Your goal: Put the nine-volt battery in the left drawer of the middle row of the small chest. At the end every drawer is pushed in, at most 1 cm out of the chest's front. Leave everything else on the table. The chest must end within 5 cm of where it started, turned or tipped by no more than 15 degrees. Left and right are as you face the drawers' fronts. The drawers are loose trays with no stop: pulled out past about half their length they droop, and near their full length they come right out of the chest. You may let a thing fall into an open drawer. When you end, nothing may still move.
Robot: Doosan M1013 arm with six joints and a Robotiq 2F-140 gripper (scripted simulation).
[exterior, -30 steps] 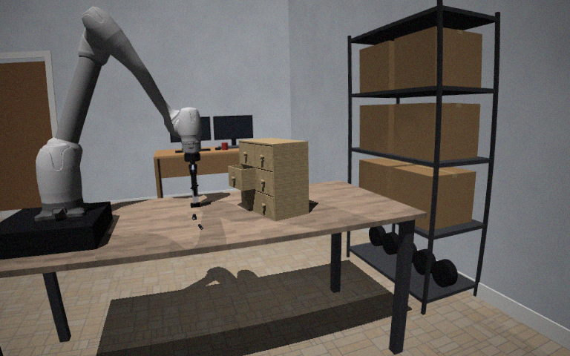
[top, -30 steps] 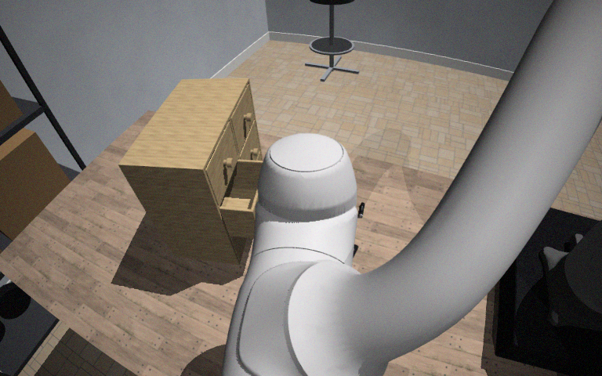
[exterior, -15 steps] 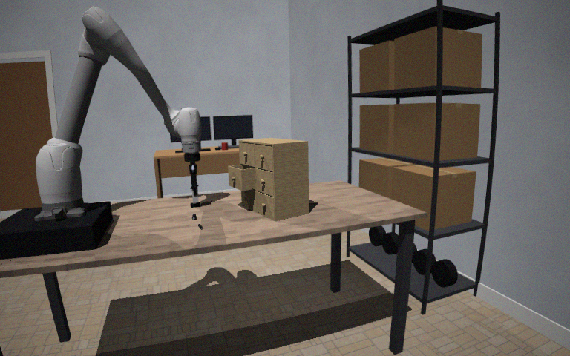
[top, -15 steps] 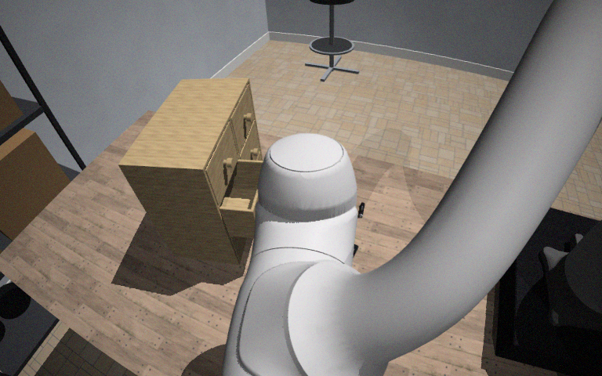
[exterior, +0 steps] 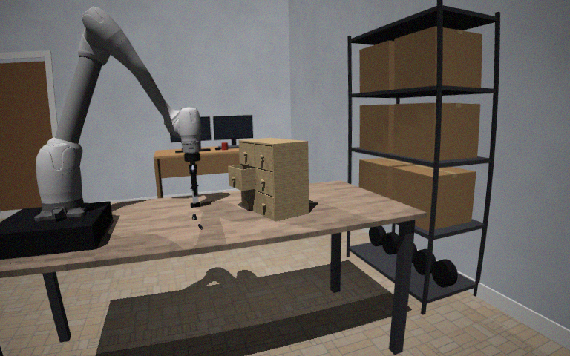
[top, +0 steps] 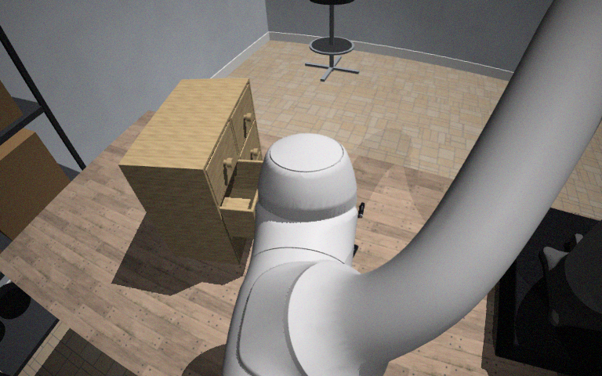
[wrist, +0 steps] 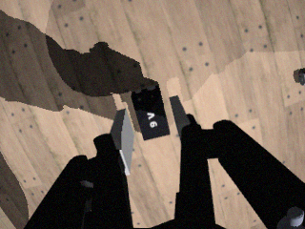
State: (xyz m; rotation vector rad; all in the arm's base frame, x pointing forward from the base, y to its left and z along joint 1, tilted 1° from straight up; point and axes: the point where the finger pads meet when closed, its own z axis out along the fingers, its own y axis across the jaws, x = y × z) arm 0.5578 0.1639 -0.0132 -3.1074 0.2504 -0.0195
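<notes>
My gripper is now 5 cm above the black nine-volt battery and 1 cm short of it. Round my hand: black cylindrical battery (19 cm to the right, 5 cm below, 4 cm behind).
</notes>
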